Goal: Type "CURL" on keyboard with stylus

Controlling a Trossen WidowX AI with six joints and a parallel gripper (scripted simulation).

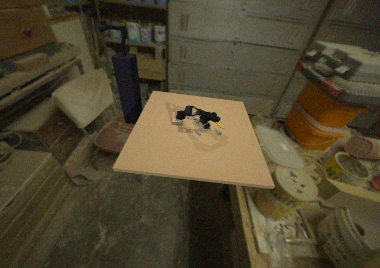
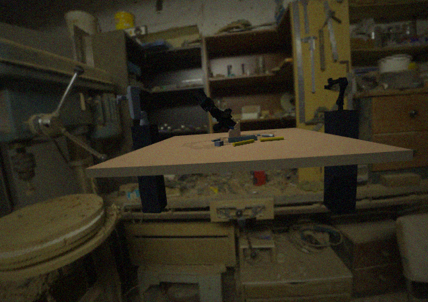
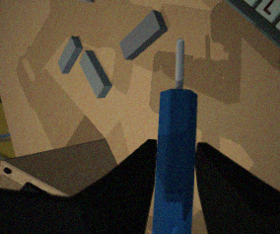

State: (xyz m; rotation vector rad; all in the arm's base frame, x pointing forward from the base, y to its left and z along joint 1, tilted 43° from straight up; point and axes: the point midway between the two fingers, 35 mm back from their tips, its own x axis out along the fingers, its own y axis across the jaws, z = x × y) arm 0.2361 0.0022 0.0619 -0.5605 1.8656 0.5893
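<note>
Now: gripper tip 40 mm to the right of the grey stylus tip, 20 mm short of it and 10 mm above it. Also, from my gripper tip: blue stylus 10 mm to the left, 10 mm ahead; then yellow cylinder 260 mm to the left, 140 mm ahead, 80 mm below.
</note>
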